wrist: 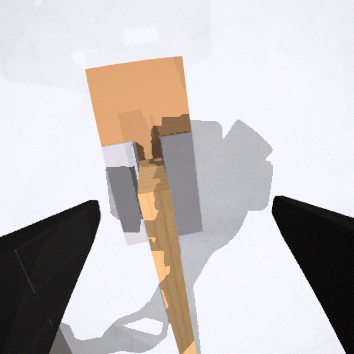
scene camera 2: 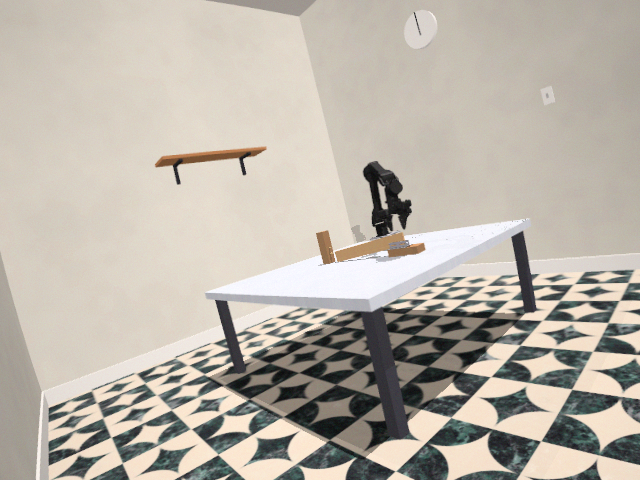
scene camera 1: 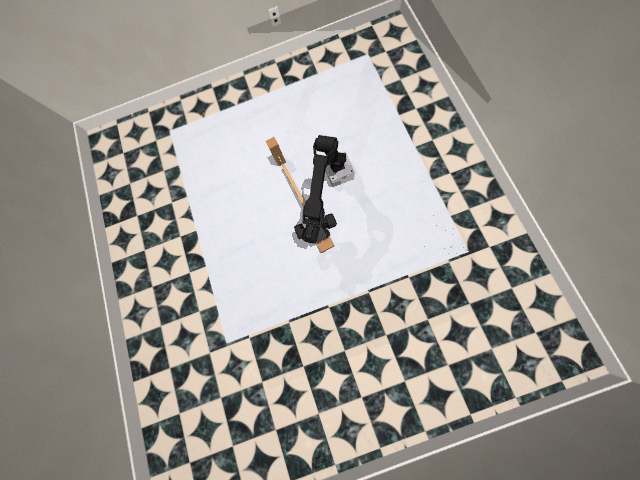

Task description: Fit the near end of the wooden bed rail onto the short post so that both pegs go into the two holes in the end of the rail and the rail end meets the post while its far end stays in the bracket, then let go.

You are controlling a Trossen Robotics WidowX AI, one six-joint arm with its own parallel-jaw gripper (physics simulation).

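Pixels of known places: gripper, between the fingertips: (wrist: 187,206) (scene camera 2: 398,230); arm's base, origin of its link: (scene camera 2: 383,234) (scene camera 1: 337,165).
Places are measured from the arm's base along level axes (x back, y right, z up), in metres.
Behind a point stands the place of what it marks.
The wooden bed rail (scene camera 1: 293,183) {x -0.249, y -0.007, z -0.006 m} (scene camera 2: 369,248) {x -0.245, y -0.113, z -0.029 m} (wrist: 171,255) {x -0.219, y -0.261, z 0.019 m} lies over the table, its far end between the grey plates (wrist: 184,190) {x -0.238, y -0.283, z -0.042 m} of the bracket (scene camera 1: 325,245) {x -0.202, y -0.371, z -0.044 m} (scene camera 2: 415,249) {x -0.236, y -0.389, z -0.059 m} (wrist: 137,95) {x -0.199, y -0.365, z -0.044 m}. The short post (scene camera 1: 271,142) {x -0.280, y 0.188, z 0.101 m} (scene camera 2: 324,248) {x -0.302, y 0.171, z 0.008 m} stands upright at the rail's near end. Small pegs (scene camera 2: 331,253) {x -0.275, y 0.155, z -0.028 m} show on its side facing the rail, with a narrow gap between post and rail end. The rail's holes cannot be made out. My gripper (scene camera 2: 403,223) {x -0.225, y -0.305, z 0.037 m} (wrist: 187,206) {x -0.225, y -0.305, z 0.037 m} is open and empty, above the bracket end; in the wrist view the rail and bracket lie between its fingertips, lower down.
The white table (scene camera 1: 248,268) {x -0.628, y -0.339, z -0.080 m} (scene camera 2: 289,284) {x -0.695, y -0.022, z -0.080 m} carries the post, rail, bracket and the arm's grey base (scene camera 1: 341,175) {x 0.000, y -0.062, z 0.002 m}. The arm (scene camera 1: 317,180) {x -0.150, y -0.208, z 0.359 m} (scene camera 2: 375,191) {x -0.058, y -0.068, z 0.247 m} crosses over part of the rail in scene camera 1. A wooden wall shelf (scene camera 2: 211,156) hangs on the wall, away from the table.
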